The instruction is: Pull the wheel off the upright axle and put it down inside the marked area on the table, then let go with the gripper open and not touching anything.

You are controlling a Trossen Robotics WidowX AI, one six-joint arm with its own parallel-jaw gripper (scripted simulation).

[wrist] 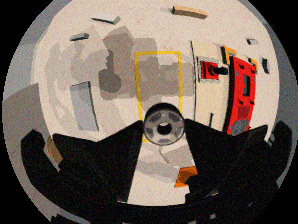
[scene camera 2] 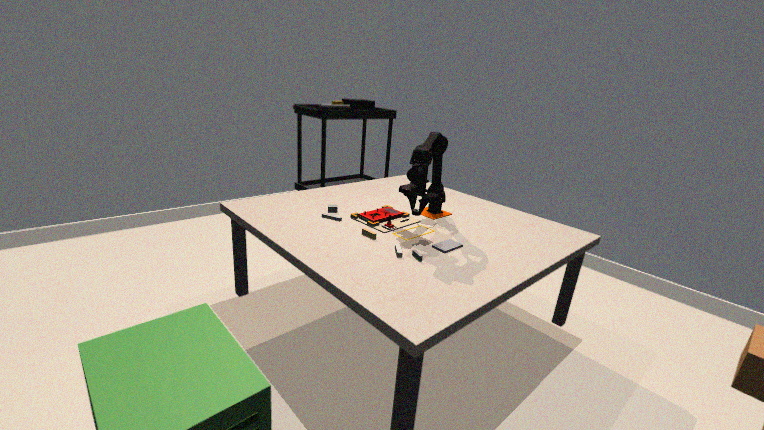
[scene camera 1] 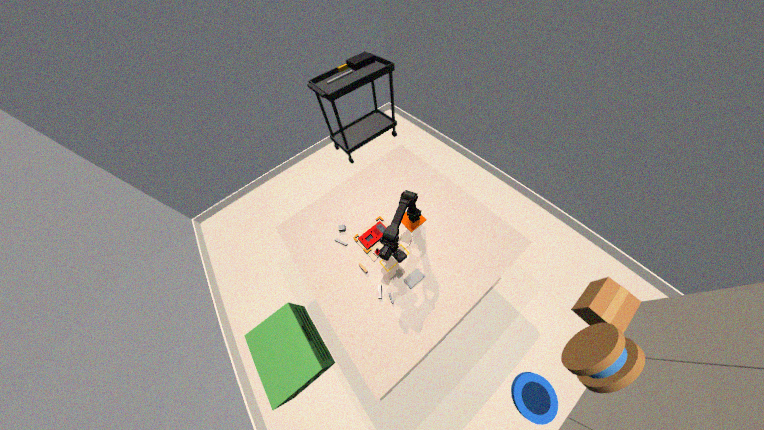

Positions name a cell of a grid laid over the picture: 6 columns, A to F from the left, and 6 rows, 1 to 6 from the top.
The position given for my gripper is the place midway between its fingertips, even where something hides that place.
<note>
In view: my gripper (wrist: D4) and a red fixture (wrist: E3).
</note>
